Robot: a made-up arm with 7 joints. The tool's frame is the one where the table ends. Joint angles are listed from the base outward.
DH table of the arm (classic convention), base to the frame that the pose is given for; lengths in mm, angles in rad. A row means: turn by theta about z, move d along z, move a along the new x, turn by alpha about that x. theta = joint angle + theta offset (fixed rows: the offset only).
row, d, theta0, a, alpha
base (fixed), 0, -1.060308, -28.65, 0
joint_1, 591, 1.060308, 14, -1.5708
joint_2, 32, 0, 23, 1.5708
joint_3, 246, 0, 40, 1.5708
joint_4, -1, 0, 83, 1.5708
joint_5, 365, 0, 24, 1.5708
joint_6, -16, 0, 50, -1.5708
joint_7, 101, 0, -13, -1.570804
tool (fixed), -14, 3.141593, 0, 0
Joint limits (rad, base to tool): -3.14..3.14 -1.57..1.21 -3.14..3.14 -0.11..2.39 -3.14..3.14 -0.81..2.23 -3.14..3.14
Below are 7 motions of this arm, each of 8 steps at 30 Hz.
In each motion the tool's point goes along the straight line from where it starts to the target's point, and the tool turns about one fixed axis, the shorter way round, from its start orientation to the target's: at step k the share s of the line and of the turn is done. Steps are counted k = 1, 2, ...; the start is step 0. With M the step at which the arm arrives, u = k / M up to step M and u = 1 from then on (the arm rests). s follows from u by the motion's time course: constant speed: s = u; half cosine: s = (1 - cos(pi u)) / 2; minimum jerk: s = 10 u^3 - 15 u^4 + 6 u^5.
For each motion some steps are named. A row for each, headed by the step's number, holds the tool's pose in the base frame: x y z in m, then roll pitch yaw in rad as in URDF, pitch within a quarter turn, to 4 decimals.
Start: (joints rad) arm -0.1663 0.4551 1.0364 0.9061 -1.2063 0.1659 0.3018
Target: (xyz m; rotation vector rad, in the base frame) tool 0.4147 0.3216 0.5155 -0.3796 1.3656 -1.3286
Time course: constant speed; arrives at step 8
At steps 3, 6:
3: 0.3358 0.3974 0.5200 -1.2680 0.5306 -1.6643
6: 0.3832 0.3519 0.5173 -1.2611 0.5072 -1.8255

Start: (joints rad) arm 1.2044 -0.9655 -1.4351 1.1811 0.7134 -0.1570 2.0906
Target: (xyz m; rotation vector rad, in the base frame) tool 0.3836 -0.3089 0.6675 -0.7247 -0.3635 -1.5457
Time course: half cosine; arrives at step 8
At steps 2, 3, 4, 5, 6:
2: 0.3895 -0.2996 0.7194 -0.2275 -0.9154 -1.5175
3: 0.3883 -0.3014 0.7095 -0.2323 -0.8726 -1.5202
4: 0.3870 -0.3034 0.6979 -0.2378 -0.8221 -1.5237
5: 0.3857 -0.3055 0.6863 -0.2433 -0.7716 -1.5274
6: 0.3846 -0.3073 0.6764 -0.2480 -0.7288 -1.5306

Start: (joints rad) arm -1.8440 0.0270 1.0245 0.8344 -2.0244 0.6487 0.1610
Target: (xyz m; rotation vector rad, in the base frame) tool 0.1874 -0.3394 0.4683 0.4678 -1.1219 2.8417
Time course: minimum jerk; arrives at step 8
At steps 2, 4, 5, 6, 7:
2: 0.2954 -0.3463 0.5669 -0.4737 -0.5335 -2.7837
4: 0.2476 -0.3432 0.5233 -0.5957 -0.4213 -2.9074
5: 0.2205 -0.3415 0.4986 -0.6688 -0.3640 -2.9813
6: 0.1999 -0.3402 0.4797 -0.7265 -0.3238 -3.0396
7: 0.1893 -0.3395 0.4701 -0.7565 -0.3045 -3.0699

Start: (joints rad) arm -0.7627 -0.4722 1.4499 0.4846 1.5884 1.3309 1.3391
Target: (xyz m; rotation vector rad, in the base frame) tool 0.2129 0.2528 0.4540 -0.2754 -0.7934 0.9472
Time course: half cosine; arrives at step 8
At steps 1, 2, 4, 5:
1: 0.2798 0.2400 0.4912 -0.8673 -0.6436 1.1260
2: 0.2722 0.2415 0.4870 -0.8432 -0.6276 1.1306
4: 0.2477 0.2462 0.4734 -0.7659 -0.5759 1.1483
5: 0.2344 0.2487 0.4659 -0.7247 -0.5485 1.1595

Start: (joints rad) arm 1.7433 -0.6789 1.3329 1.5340 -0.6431 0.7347 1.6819
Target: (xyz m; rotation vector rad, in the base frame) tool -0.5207 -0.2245 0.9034 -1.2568 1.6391 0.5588
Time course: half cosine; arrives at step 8
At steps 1, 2, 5, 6, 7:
1: -0.5370 -0.1417 0.9295 -2.9073 1.1699 -2.0843
2: -0.5352 -0.1511 0.9266 -2.8808 1.1617 -2.0216
5: -0.5259 -0.1979 0.9118 -2.7750 1.1118 -1.7327
6: -0.5232 -0.2119 0.9074 -2.7521 1.0948 -1.6549
7: -0.5213 -0.2212 0.9044 -2.7389 1.0830 -1.6047

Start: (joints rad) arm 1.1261 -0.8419 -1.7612 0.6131 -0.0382 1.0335 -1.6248
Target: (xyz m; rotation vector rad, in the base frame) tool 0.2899 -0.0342 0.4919 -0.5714 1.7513 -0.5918
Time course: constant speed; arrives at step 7
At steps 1, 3, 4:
1: 0.2665 -0.0580 0.4768 -2.0841 0.8337 -2.1421
3: 0.2743 -0.0501 0.4818 -2.0245 0.8282 -2.0676
4: 0.2782 -0.0461 0.4843 -1.9950 0.8244 -2.0307

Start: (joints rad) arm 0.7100 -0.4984 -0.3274 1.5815 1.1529 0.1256 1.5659
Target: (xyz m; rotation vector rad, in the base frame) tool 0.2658 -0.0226 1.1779 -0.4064 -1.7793 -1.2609
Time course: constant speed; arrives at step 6
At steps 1, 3, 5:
1: 0.3092 0.0377 1.1471 2.0572 -1.0272 3.0783
3: 0.2918 0.0136 1.1594 1.9067 -1.0018 -3.0151
5: 0.2745 -0.0105 1.1717 1.7741 -0.9626 -2.8428

